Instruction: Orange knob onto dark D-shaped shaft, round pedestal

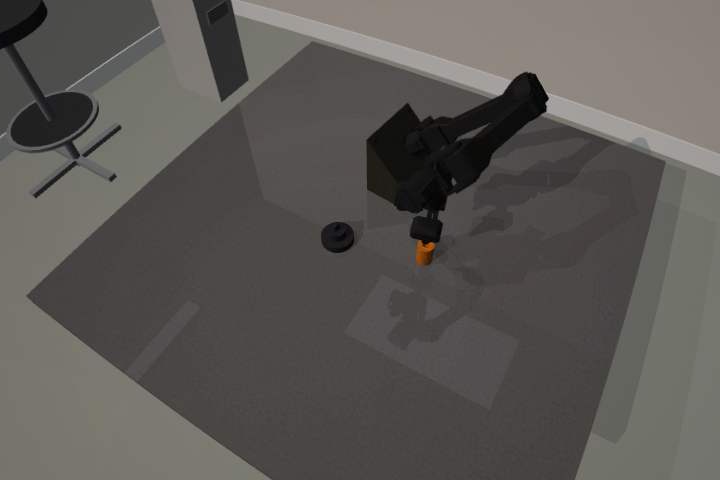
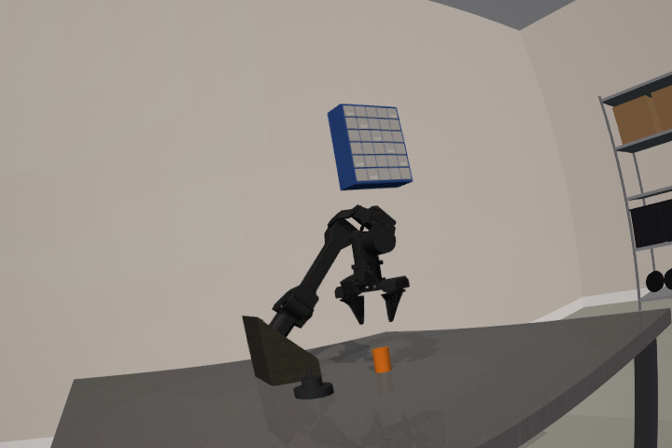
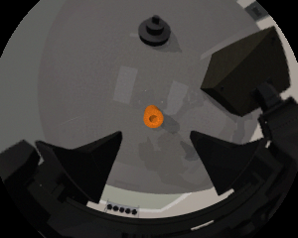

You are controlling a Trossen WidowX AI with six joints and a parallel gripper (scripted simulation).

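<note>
My gripper tip is 10 cm above the orange knob. Round my gripper tip: pedestal: 8 cm ahead, 21 cm to the right, 10 cm below.
</note>
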